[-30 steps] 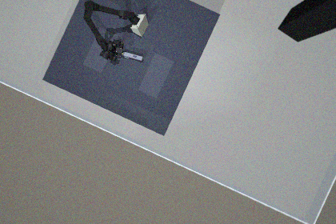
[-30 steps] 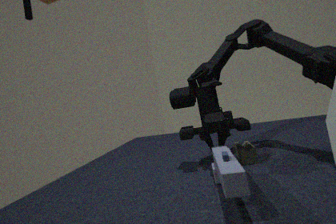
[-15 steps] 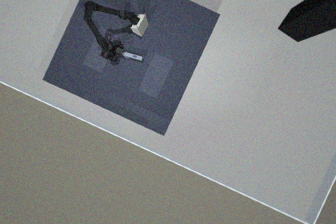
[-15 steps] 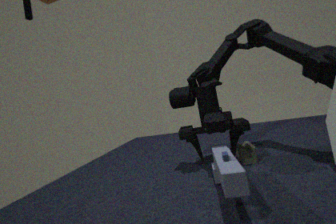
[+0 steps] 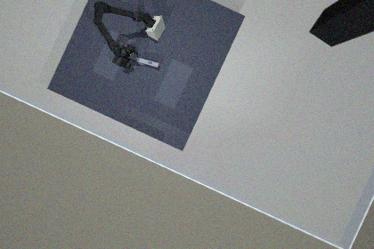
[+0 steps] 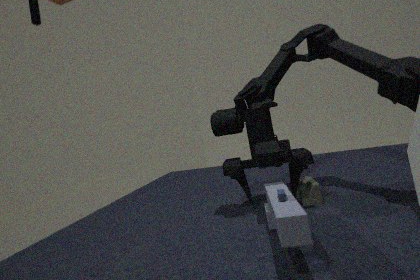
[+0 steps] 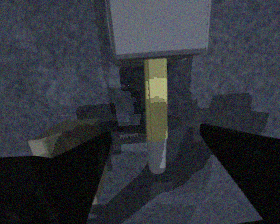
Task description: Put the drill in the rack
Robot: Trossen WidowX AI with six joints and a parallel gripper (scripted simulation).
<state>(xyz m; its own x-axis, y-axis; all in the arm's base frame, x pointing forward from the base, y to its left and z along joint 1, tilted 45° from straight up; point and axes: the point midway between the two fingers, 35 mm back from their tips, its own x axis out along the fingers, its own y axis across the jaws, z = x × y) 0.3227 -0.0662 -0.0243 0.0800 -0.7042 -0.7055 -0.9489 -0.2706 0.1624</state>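
The block lies 50 mm behind my gripper tip, 140 mm to the left of it and 30 mm above it.
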